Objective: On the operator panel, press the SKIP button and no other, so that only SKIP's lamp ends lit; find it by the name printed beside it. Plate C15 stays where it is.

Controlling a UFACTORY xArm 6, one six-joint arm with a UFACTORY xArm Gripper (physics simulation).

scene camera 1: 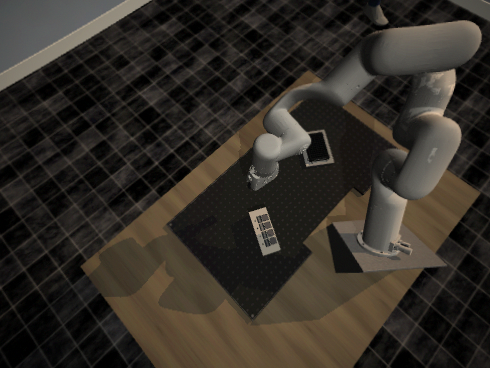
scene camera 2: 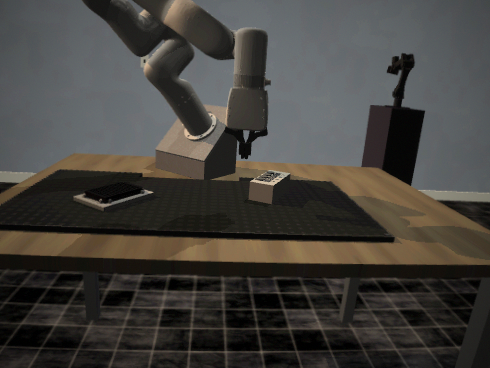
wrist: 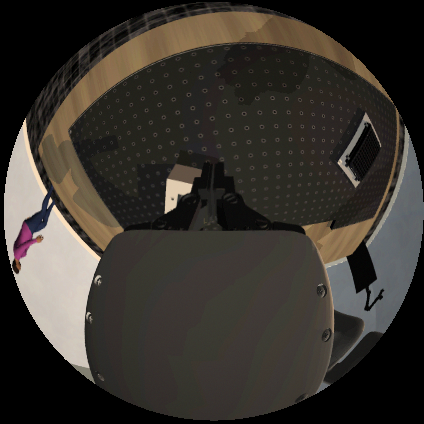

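Seen in the pictures: gripper, fingertip midpoint: [scene camera 1: 259, 185] [scene camera 2: 244, 158] [wrist: 214, 176]; arm's base at its link origin: [scene camera 1: 377, 243] [scene camera 2: 201, 127].
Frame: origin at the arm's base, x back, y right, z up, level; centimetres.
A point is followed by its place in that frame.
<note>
The operator panel [scene camera 1: 271, 251] @(x -25.9, y -21.5, z -9.3 cm) [scene camera 2: 261, 193] @(x -39.1, y -12.1, z -12.1 cm) [wrist: 175, 186] @(x -39.0, y -14.1, z -9.3 cm) is a pale box with several grey buttons and dark name labels along its top. The names are too small to read in the scene views, and no lit lamp can be made out. In the wrist view my fingers and gripper body hide most of its top. My gripper [scene camera 2: 244, 156] @(x -42.6, y -5.8, z -1.6 cm) [wrist: 214, 176] @(x -42.6, y -5.8, z -1.6 cm) is shut and empty, pointing down. Its tips are above the panel's height, apart from it. A white plate [scene camera 1: 329, 149] @(x -29.6, y 29.2, z -13.4 cm) [scene camera 2: 109, 204] @(x -43.0, y 26.9, z -13.5 cm) [wrist: 343, 163] @(x -32.8, y 18.7, z -13.5 cm) with a dark ribbed block lies flat; no C15 marking is readable.
The panel and plate rest on a black perforated mat [scene camera 1: 215, 225] @(x -49.0, y -25.6, z -14.6 cm) [scene camera 2: 200, 220] @(x -51.6, y 5.9, z -14.6 cm) [wrist: 270, 120] @(x -43.2, y 3.3, z -14.6 cm) on the wooden table [scene camera 1: 310, 340] @(x 1.4, y -37.0, z -15.9 cm) [scene camera 2: 250, 250] @(x -65.3, y -2.7, z -15.9 cm) [wrist: 150, 40] @(x -67.3, y -8.6, z -15.9 cm). The arm's sloped base [scene camera 1: 420, 257] @(x 10.0, y 1.6, z 5.2 cm) [scene camera 2: 180, 162] @(x -5.1, y 7.4, z -11.5 cm) stands at the table's side. A dark pedestal [scene camera 2: 395, 140] stands beyond the table.
</note>
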